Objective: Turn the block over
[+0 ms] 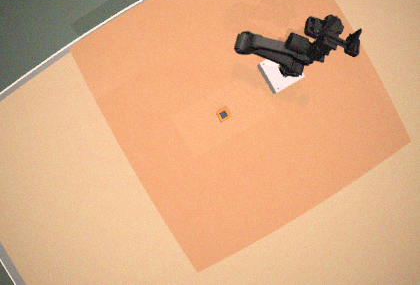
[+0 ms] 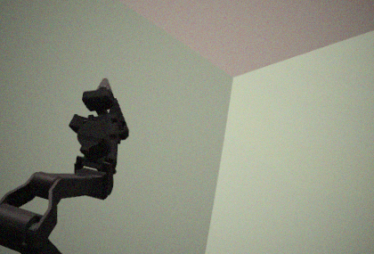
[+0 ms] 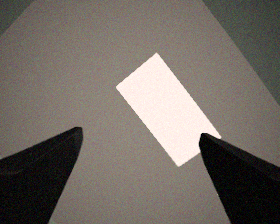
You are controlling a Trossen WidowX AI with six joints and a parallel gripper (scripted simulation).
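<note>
My gripper tip is now 400 mm short of the orange block, 50 mm to the right of it and 590 mm above it.
</note>
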